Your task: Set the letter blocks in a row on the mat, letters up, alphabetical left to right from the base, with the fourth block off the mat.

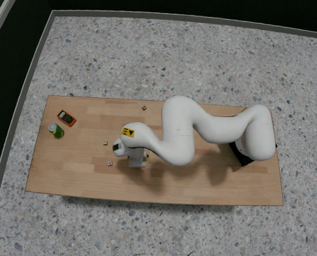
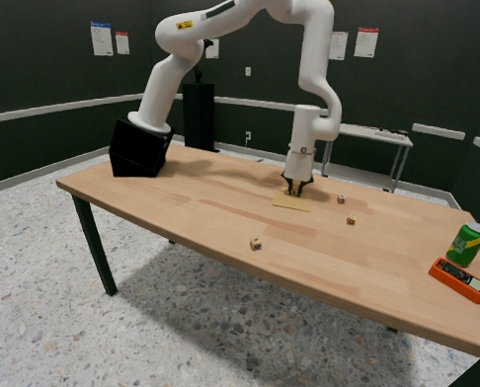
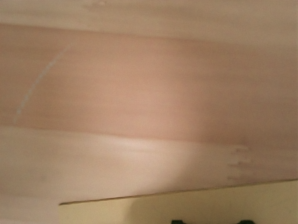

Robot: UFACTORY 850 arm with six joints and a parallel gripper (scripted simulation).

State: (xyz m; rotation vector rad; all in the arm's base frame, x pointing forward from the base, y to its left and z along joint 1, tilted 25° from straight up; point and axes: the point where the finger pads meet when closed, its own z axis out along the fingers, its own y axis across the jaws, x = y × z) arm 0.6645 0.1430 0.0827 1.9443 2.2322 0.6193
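Now: hand 10 mm short of the tan mat, 40 mm to the left of it and 20 mm above it. Round my hand: green can: 560 mm ahead, 80 mm to the right, 40 mm above; then orange meter: 540 mm ahead, 190 mm to the right, 10 mm below.
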